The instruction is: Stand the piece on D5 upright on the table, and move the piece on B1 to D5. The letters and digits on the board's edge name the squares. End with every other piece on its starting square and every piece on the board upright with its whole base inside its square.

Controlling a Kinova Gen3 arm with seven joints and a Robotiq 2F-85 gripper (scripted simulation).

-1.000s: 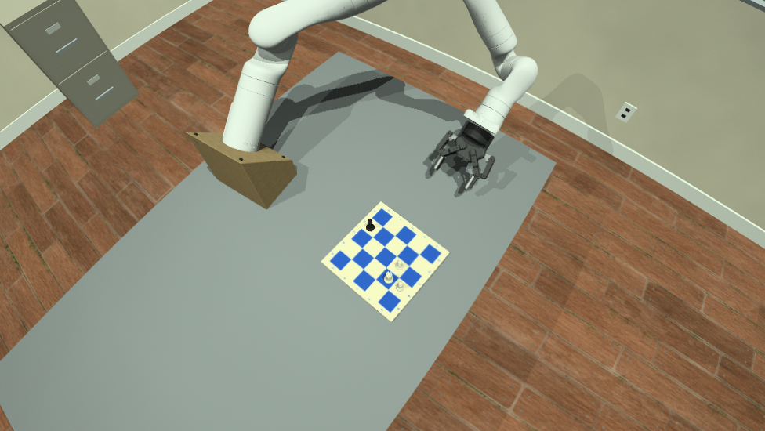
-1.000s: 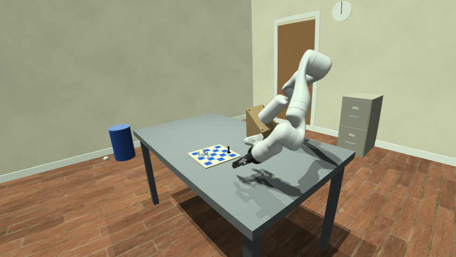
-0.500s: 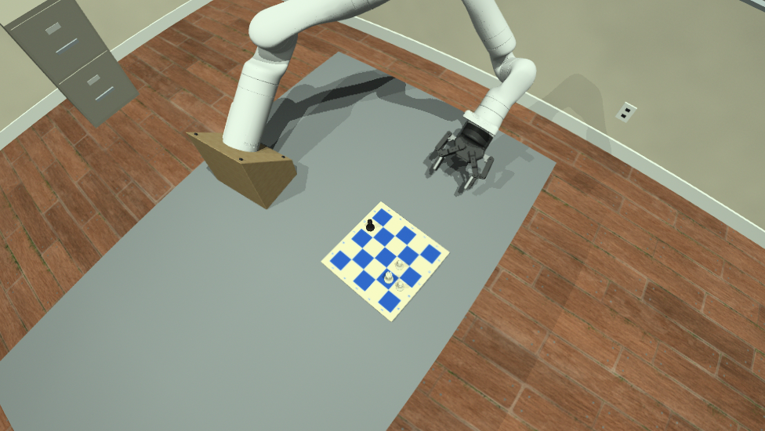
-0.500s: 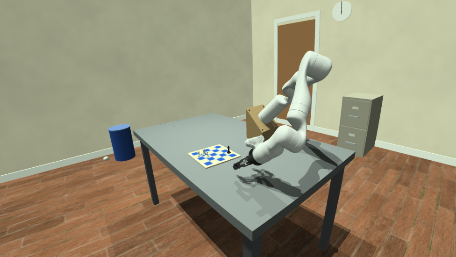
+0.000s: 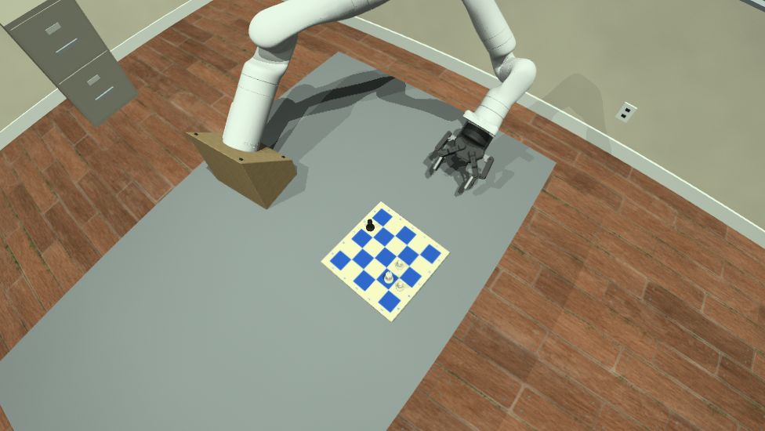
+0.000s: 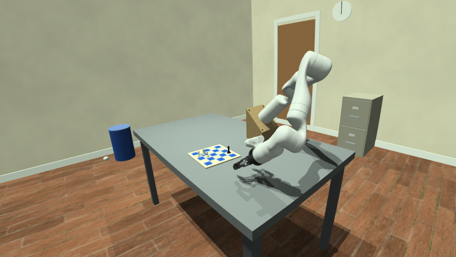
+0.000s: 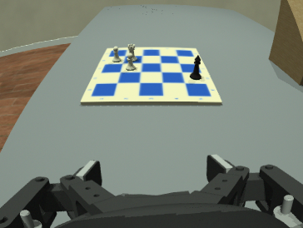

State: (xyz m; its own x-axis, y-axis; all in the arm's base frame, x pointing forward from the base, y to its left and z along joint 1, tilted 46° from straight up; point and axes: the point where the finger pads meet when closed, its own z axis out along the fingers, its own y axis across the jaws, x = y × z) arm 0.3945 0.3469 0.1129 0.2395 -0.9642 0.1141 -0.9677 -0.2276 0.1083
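Now: hand 7 cm past the black pawn, 23 cm to the left of it and 2 cm above it. Round my hand: chessboard (1 cm ahead, 26 cm to the right, 5 cm below).
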